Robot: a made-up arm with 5 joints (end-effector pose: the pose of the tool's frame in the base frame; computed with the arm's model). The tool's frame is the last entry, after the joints.
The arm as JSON. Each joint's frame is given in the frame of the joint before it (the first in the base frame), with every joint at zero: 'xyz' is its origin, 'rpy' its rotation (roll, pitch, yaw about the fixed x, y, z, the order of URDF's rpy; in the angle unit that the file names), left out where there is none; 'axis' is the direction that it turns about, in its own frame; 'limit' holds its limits. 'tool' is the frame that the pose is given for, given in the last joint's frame.
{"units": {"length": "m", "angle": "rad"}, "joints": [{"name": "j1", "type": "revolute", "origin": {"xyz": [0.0, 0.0, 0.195], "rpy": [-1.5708, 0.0, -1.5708]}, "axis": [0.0, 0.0, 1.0], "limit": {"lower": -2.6, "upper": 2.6}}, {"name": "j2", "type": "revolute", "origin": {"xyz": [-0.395, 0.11, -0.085], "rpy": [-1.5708, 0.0, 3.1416]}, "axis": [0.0, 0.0, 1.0], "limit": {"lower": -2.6, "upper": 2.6}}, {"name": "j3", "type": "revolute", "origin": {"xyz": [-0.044, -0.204, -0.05], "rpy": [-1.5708, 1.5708, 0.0]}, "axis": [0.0, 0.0, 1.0], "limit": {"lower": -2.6, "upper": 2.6}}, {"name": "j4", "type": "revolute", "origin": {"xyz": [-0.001, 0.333, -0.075], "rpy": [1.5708, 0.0, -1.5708]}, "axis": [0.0, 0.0, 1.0], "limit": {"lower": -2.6, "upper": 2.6}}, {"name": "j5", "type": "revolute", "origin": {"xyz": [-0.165, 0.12, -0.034], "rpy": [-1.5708, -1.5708, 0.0]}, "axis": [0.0, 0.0, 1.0], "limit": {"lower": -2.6, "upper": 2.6}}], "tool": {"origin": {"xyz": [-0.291, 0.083, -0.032], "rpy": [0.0, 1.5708, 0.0]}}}
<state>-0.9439 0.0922 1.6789 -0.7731 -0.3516</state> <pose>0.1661 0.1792 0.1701 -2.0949 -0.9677 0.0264</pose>
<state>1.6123 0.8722 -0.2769 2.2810 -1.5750</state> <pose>0.4693 0.2320 0.4492 0.0240 0.3178 -2.9138</pose>
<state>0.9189 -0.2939 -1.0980 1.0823 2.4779</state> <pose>0.3590 0.3757 -0.3524 -0.5636 -0.5971 -0.7820</pose>
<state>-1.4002 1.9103 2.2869 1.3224 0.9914</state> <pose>-0.3744 0.5484 -0.6633 0.6426 0.3712 -0.9782</pose>
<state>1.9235 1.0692 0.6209 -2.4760 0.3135</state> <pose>0.3400 0.1792 0.7248 1.3935 1.0420 -1.3256</pose>
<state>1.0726 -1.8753 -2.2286 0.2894 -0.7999</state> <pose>0.1085 0.3039 0.2124 -1.4284 2.1265 1.1995</pose>
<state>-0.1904 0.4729 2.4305 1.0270 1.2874</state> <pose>0.3053 0.9939 0.4065 2.1017 -0.2384 -0.8430</pose>
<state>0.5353 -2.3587 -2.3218 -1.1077 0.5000</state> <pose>0.2024 0.1526 0.0558 -2.2233 0.8148 1.8196</pose>
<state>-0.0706 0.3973 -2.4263 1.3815 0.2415</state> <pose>0.0974 1.0127 -0.0780 2.0275 -1.2046 0.6050</pose>
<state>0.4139 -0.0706 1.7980 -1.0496 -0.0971</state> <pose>0.0825 0.0124 0.4050 -1.1991 -0.6975 -0.8618</pose>
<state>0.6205 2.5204 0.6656 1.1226 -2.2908</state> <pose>-0.1466 0.4329 0.8349 -0.7231 1.4861 2.1286</pose>
